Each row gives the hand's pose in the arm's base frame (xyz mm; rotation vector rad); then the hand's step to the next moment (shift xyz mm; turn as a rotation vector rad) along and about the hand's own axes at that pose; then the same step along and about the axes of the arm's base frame.
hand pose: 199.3 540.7 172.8 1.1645 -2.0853 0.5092
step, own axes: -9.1 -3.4 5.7 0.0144 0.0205 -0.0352
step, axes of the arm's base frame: 4.1 0.0 -10.5 -0.0096 0.0242 0.0345
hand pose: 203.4 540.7 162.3 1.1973 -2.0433 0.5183
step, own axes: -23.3 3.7 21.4 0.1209 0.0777 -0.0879
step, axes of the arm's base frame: -3.5 1.8 -31.6 -0.0746 0.0233 0.1492
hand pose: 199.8 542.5 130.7 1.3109 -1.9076 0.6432
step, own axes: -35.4 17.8 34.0 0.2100 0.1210 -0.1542
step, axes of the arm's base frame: -18.3 1.6 -48.9 -0.1161 0.0366 0.2602
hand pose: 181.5 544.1 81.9 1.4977 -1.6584 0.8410
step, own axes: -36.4 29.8 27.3 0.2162 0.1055 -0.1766
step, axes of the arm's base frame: -30.4 -1.5 -45.1 -0.0989 0.0509 0.2769
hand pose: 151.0 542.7 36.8 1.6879 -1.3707 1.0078
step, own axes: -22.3 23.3 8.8 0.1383 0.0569 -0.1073
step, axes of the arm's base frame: -24.6 -2.5 -22.5 -0.0522 0.0293 0.1741
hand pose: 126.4 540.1 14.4 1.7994 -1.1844 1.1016
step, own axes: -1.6 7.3 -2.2 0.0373 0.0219 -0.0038
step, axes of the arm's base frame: -7.8 0.1 0.1 -0.0134 -0.0164 0.0379
